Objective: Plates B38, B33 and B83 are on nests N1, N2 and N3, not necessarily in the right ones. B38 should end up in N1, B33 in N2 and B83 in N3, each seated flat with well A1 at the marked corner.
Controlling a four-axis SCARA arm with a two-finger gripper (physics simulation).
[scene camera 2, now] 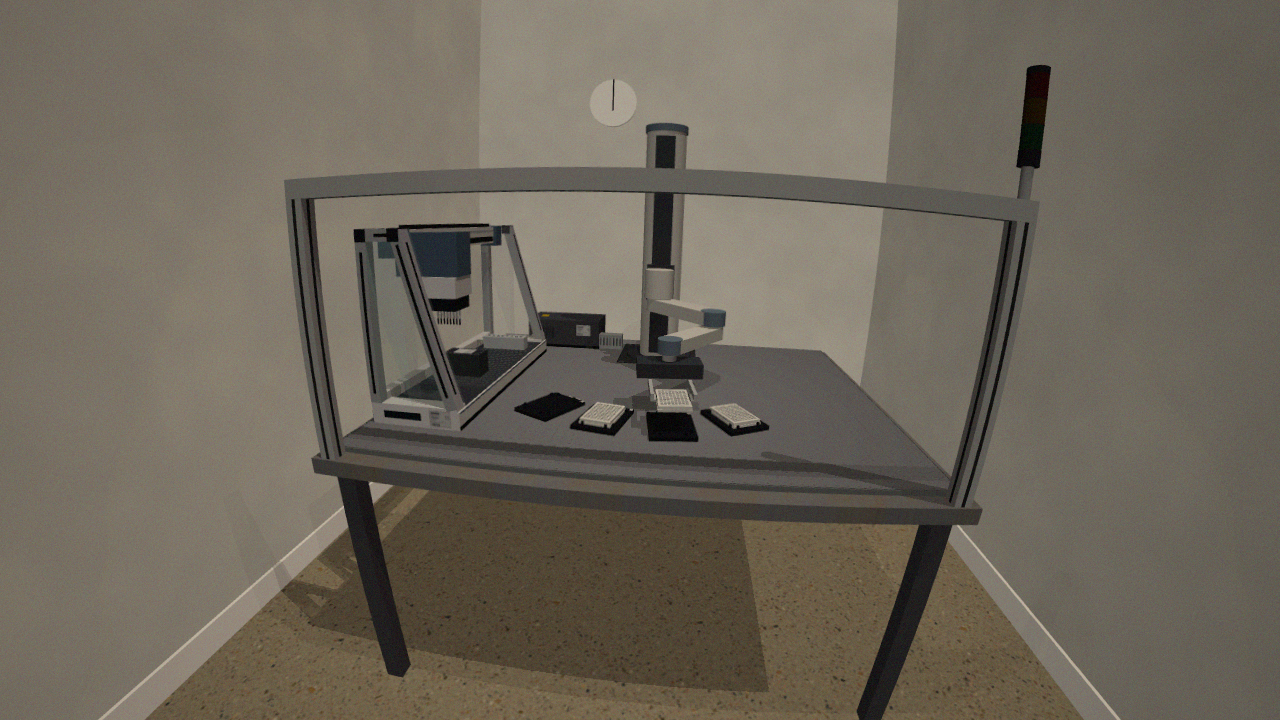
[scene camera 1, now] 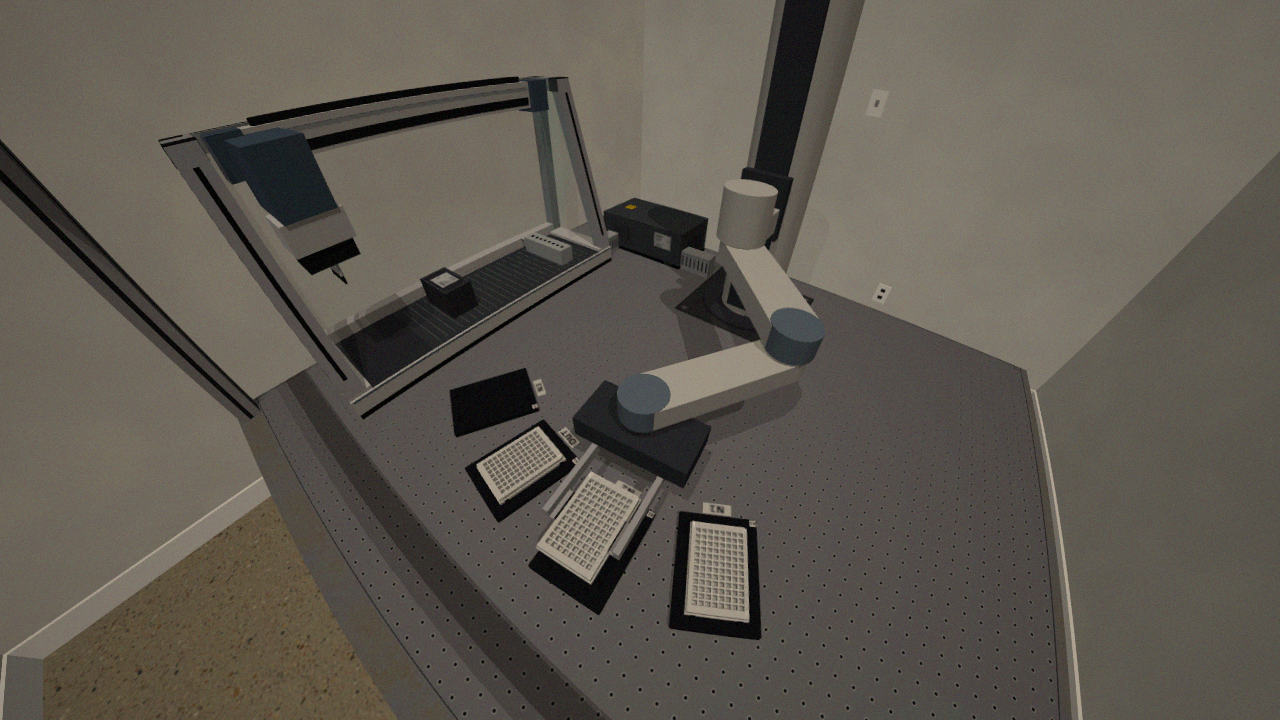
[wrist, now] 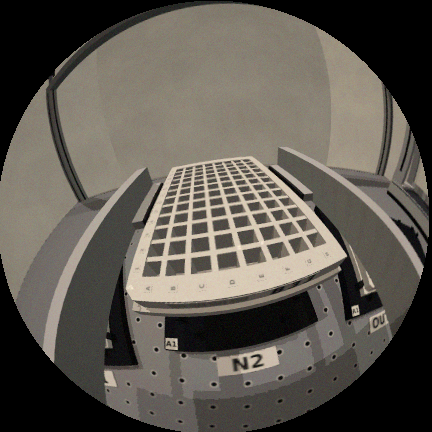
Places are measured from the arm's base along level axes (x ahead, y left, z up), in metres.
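Pixels of known places: gripper, fingertip midpoint: [scene camera 2: 673,398] [scene camera 1: 579,534] [wrist: 214,164].
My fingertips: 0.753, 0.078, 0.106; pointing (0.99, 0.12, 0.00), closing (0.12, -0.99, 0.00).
Behind a point stands the place of what it marks, as x, y, z.
My gripper [scene camera 1: 583,532] {0.753, 0.078, 0.106} [scene camera 2: 673,394] {0.753, 0.078, 0.106} [wrist: 214,164] {0.753, 0.078, 0.106} is shut on a white 96-well plate [scene camera 1: 592,523] {0.730, 0.079, 0.097} [scene camera 2: 673,400] {0.747, 0.077, 0.097} [wrist: 232,225] {0.696, 0.071, 0.098}, held level above nest N2 [scene camera 1: 595,595] {0.787, 0.126, 0.025} [scene camera 2: 671,427] {0.751, 0.076, 0.025} [wrist: 240,325] {0.665, 0.068, 0.025}. The plate's A corner and N2's A1 tag are both at lower left in the wrist view. The held plate's number is unreadable. A second plate [scene camera 1: 717,568] {0.662, 0.243, 0.037} [scene camera 2: 735,414] {0.670, 0.245, 0.039} sits on nest N1 [scene camera 1: 716,627] {0.725, 0.279, 0.025}. A third plate [scene camera 1: 521,462] {0.711, -0.102, 0.038} [scene camera 2: 603,414] {0.721, -0.104, 0.036} sits on the OUT nest [scene camera 1: 494,508] {0.791, -0.082, 0.025}. Nest N3 [scene camera 1: 492,402] {0.654, -0.260, 0.025} [scene camera 2: 548,406] {0.665, -0.269, 0.025} is bare. Their plate numbers are unreadable too.
A gantry instrument [scene camera 1: 483,335] {0.538, -0.450, 0.024} with a dark block [scene camera 1: 450,291] {0.549, -0.516, 0.132} on its deck stands left of the nests. A black box [scene camera 1: 656,228] {-0.035, -0.339, 0.123} stands at the back. A frame [scene camera 2: 657,180] {1.044, 0.033, 0.599} spans the table front. The arm's column [scene camera 2: 665,223] {0.077, 0.010, 0.532} rises at the back.
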